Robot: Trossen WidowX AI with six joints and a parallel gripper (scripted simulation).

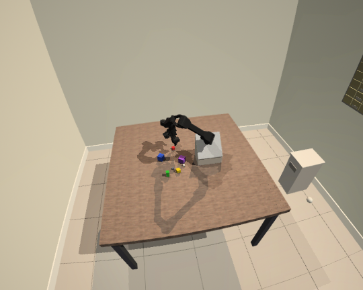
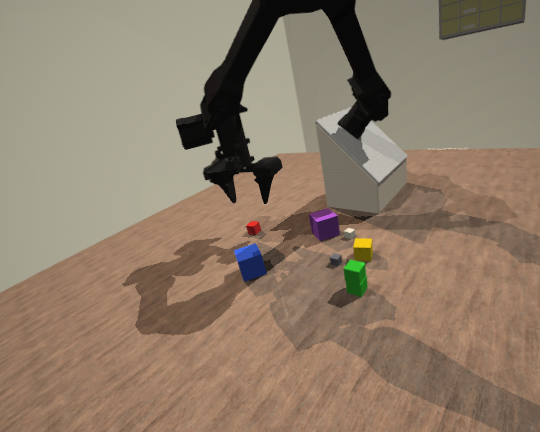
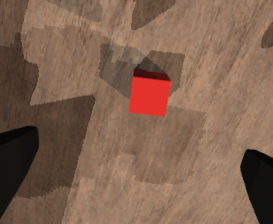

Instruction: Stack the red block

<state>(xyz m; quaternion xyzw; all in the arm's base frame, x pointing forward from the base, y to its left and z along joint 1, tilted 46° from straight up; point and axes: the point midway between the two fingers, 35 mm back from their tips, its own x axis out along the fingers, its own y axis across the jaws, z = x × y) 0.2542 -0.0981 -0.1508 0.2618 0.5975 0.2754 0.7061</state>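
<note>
My gripper tip is 10 mm short of the red block and 70 mm above it. From my gripper tip the other things lie so: yellow cube 40 mm ahead, 280 mm to the left, 60 mm below; purple cube 30 mm behind, 170 mm to the left, 50 mm below; blue cube 140 mm ahead, 90 mm to the left, 60 mm below.
</note>
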